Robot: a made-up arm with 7 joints.
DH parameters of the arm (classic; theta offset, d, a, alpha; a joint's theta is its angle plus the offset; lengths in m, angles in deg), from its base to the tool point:
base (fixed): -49.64 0 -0.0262 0
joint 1: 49.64 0.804 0.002 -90
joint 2: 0 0.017 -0.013 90
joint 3: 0 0.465 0.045 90
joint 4: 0 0.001 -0.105 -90
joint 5: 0 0.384 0.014 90
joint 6: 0 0.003 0.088 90
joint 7: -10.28 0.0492 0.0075 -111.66
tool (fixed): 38.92 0.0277 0 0
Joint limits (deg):
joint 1: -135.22..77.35
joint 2: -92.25..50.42
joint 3: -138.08..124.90
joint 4: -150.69..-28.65
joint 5: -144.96..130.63
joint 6: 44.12..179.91
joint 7: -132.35..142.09
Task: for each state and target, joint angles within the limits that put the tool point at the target. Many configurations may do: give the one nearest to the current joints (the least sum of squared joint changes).
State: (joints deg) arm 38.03 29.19 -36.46 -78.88 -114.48 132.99 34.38
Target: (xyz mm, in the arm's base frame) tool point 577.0 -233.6 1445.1
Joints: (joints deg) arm 1.39 27.37 -51.57 -56.67 -112.22 122.37 29.75
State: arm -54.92 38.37 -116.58 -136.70 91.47 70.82 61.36
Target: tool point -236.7 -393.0 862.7
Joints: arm -59.93 50.42 -83.44 -133.15 95.17 70.89 59.00
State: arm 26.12 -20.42 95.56 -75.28 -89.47 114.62 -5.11
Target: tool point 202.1 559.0 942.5
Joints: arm 15.11 25.90 61.64 -126.17 -86.05 107.28 -7.44
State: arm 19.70 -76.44 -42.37 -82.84 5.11 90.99 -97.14
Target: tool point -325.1 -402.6 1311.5
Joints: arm 16.44 -77.81 -40.21 -89.98 5.01 88.11 -97.53
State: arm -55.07 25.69 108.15 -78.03 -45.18 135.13 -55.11
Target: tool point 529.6 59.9 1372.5
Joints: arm -70.52 35.61 109.03 -96.59 -46.76 135.65 -55.97
